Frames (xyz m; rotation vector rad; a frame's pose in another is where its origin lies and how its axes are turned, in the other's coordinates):
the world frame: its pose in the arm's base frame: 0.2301 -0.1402 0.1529 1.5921 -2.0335 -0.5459
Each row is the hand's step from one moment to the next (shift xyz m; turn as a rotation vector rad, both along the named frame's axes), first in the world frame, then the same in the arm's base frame.
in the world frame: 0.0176 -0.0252 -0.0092 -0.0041 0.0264 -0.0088
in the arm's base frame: 0.0216 -0.0232 -0.0051 -0.0143 0.0102 0.0220
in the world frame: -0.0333 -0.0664 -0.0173 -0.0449 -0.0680 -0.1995
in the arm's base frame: 0.0682 0.0165 -0.0299 0.1819 0.0257 0.1127
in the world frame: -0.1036 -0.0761 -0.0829 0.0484 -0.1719 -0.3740
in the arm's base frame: 0.1290 0.0819 0.0070 0.3496 -0.0911 0.2032
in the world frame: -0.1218 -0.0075 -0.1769 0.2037 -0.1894 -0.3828
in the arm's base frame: 0.1364 0.1150 0.1198 0.3383 -0.2462 0.2211
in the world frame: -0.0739 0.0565 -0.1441 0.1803 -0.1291 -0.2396
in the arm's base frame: 0.0578 0.0839 0.1380 0.2096 -0.2079 0.1394
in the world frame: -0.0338 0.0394 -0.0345 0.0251 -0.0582 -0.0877
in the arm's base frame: -0.0030 0.0419 0.0461 0.0931 -0.0390 0.0390
